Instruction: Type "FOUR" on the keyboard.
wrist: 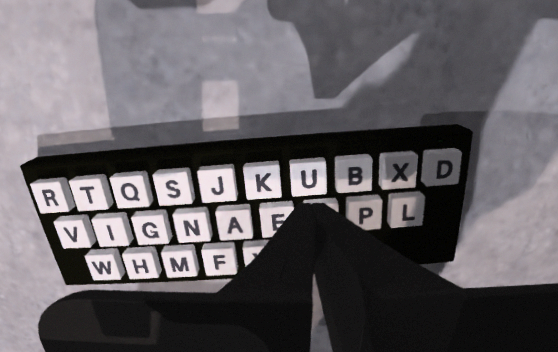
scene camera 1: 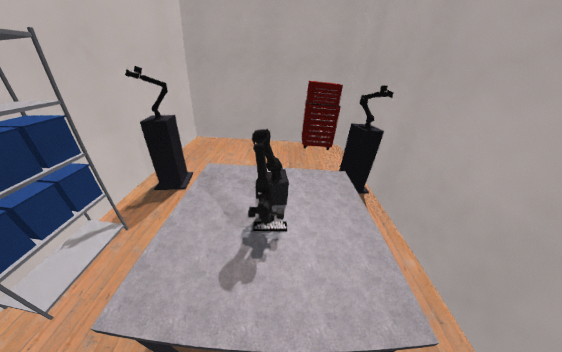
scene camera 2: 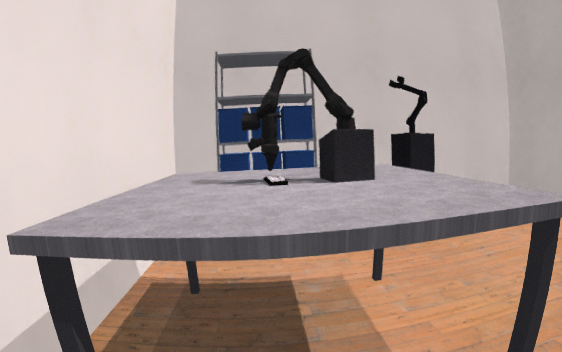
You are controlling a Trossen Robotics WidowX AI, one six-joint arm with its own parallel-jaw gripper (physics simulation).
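Places are measured from the arm's base along level axes (x back, y right, z up), in millimetres.
Pixels of known places: gripper, fingertip midpoint: (wrist: 309,216) (scene camera 1: 266,224) (scene camera 2: 270,170); arm's base, origin of the base link: (scene camera 1: 276,176) (scene camera 2: 347,133).
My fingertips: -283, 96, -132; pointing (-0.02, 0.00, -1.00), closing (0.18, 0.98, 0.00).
Ahead of a thing's pixels: the offset from my fingertips to its middle, as dx, dy, dz. Level surfaces: height alone.
A small black keyboard {+12, -26, -33} (scene camera 1: 256,227) (scene camera 2: 276,183) (wrist: 250,146) with white letter keys lies on the grey table. In the wrist view the R key {-14, -106, -27} (wrist: 51,197), the U key {-3, +2, -27} (wrist: 308,178) and the F key {+29, -42, -27} (wrist: 219,260) show. The O key cannot be made out; my fingers cover part of the middle and bottom rows. My gripper (scene camera 2: 270,169) (wrist: 309,216) is shut and empty. Its tips point down above the keyboard, a small gap over the keys in scene camera 2. In the wrist view they overlap a middle-row key between E and P, below U.
The arm's dark base block (scene camera 2: 347,155) stands on the table {dz -42} (scene camera 1: 300,300) (scene camera 2: 225,215) beside the keyboard. Two more arms on dark pedestals (scene camera 1: 167,150) (scene camera 1: 361,155), a red cabinet (scene camera 1: 322,115) and a shelf unit (scene camera 1: 80,135) with blue bins stand around the table.
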